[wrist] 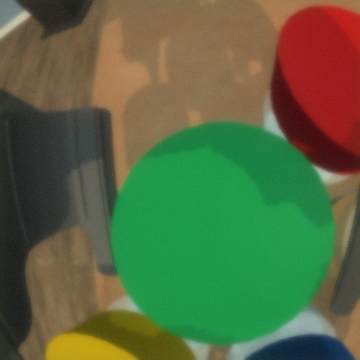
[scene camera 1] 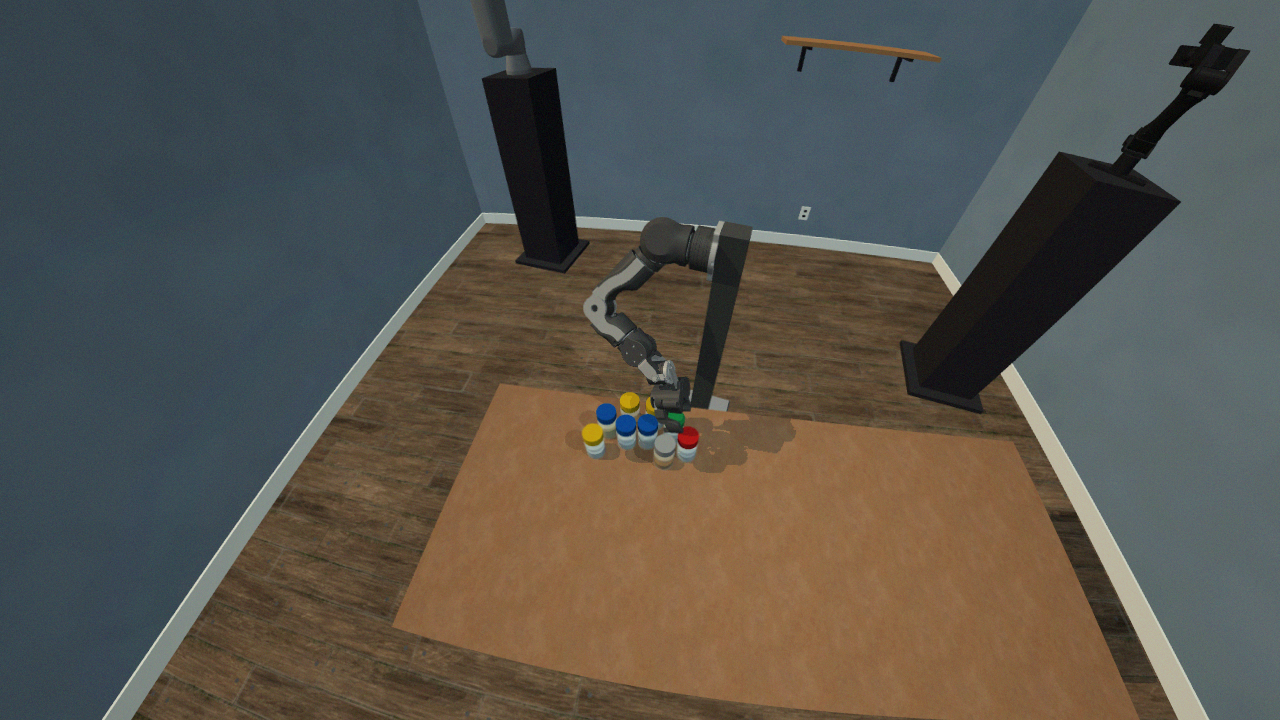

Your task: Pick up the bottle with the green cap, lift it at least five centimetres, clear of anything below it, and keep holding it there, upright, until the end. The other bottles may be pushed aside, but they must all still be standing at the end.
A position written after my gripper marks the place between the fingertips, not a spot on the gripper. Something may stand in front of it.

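A red-capped bottle [wrist: 305, 104] is visible, as is my gripper, which appears at [scene camera 1: 677, 421] and [wrist: 226, 200].
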